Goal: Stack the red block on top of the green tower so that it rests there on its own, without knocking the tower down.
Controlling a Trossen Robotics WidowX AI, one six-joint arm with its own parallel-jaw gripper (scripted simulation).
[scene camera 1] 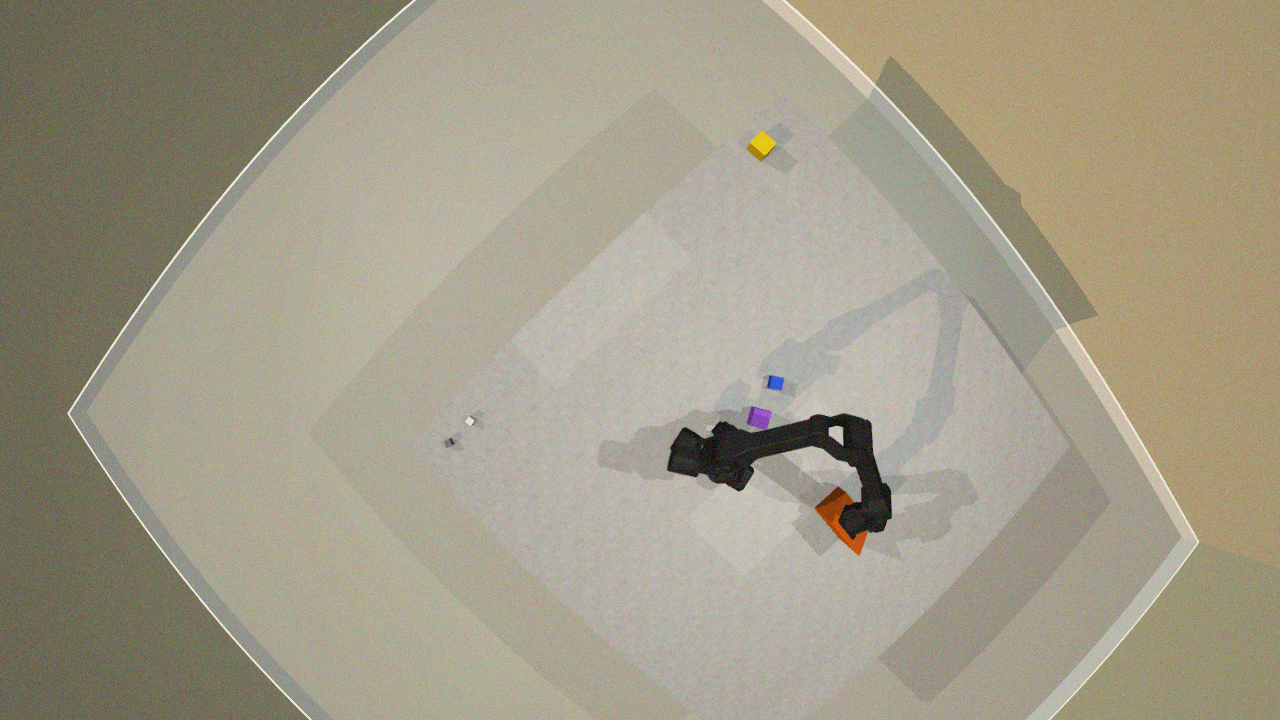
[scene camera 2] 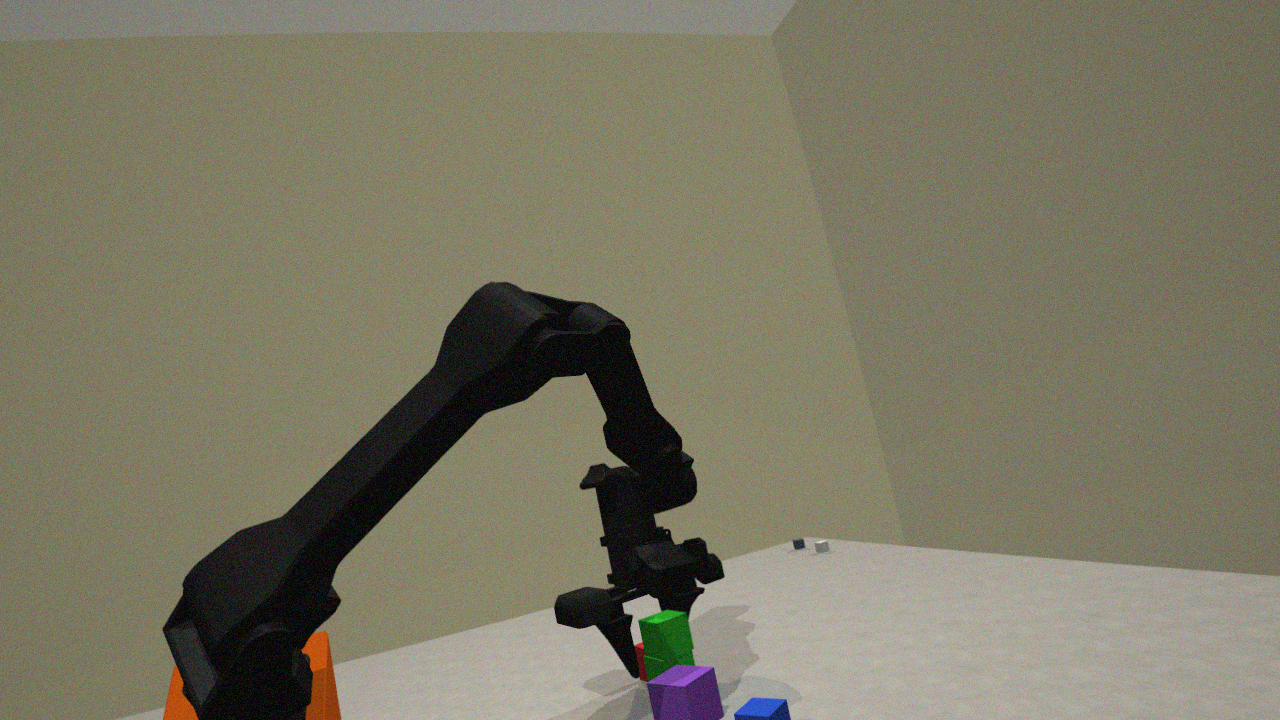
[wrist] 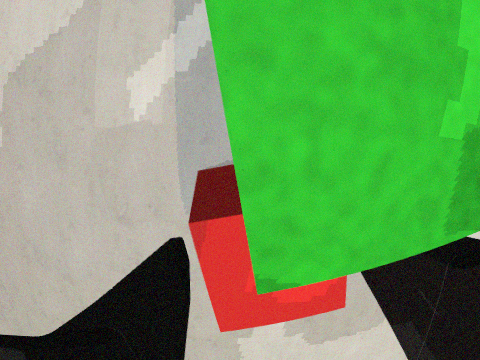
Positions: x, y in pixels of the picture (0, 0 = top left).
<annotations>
my gripper: scene camera 1; scene camera 2; wrist 265, 235
same spot on my gripper: point(scene camera 1: 686, 437) = point(scene camera 2: 709, 554)
</annotations>
